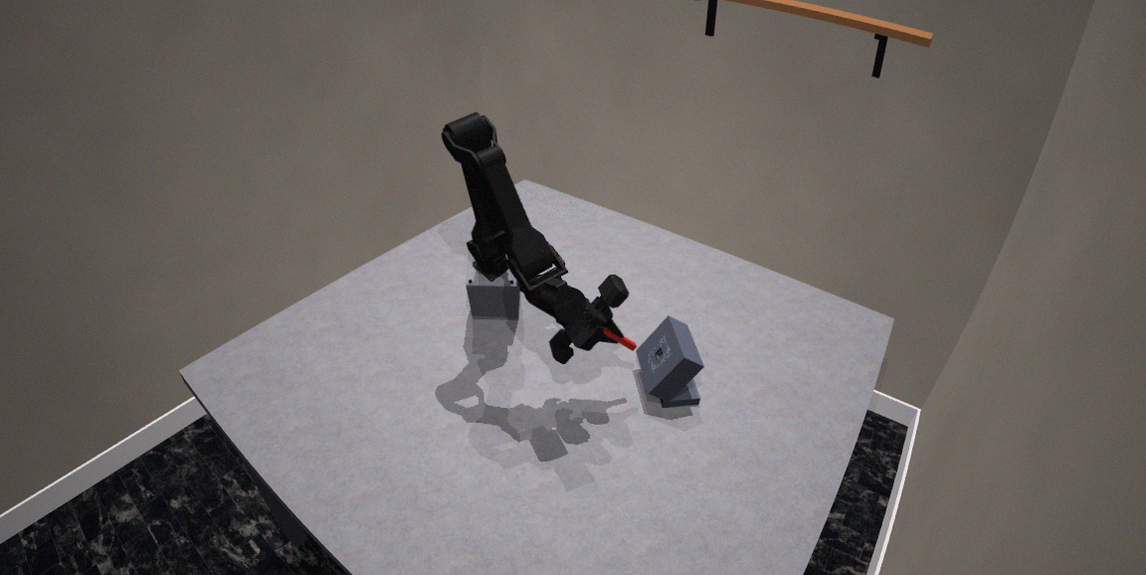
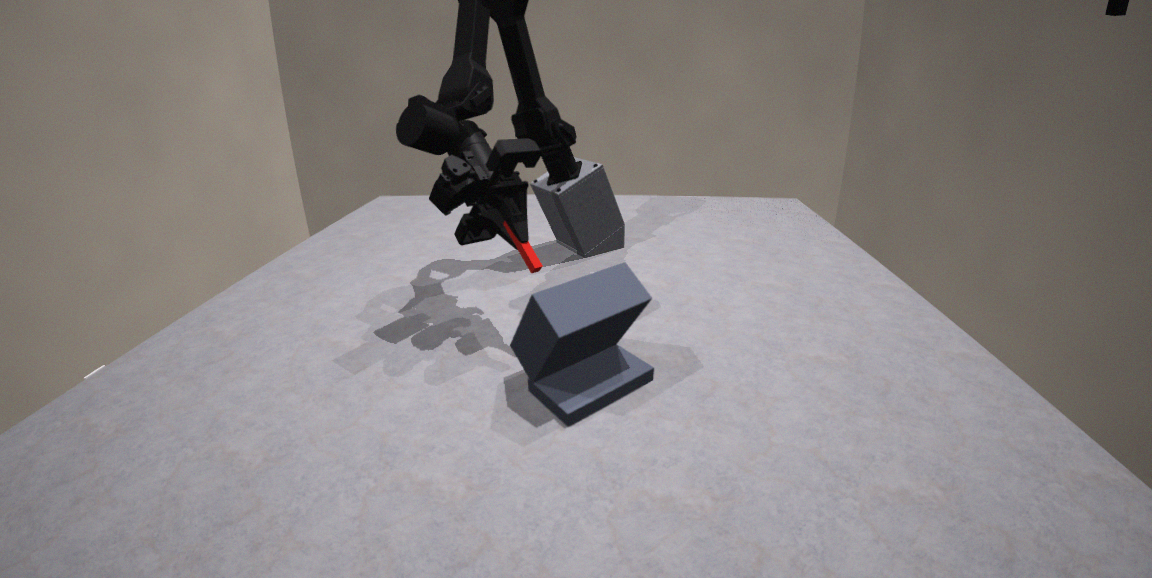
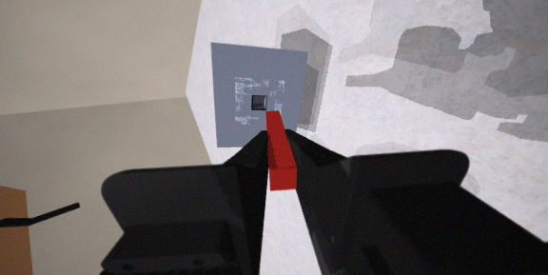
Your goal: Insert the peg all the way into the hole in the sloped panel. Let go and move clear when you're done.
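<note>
Right now the flat foot plate is 110 mm ahead of my hand, 120 mm to the left of it and 160 mm below it. Also, from my hand: red square peg 20 mm ahead, 20 mm to the left, 20 mm below.
</note>
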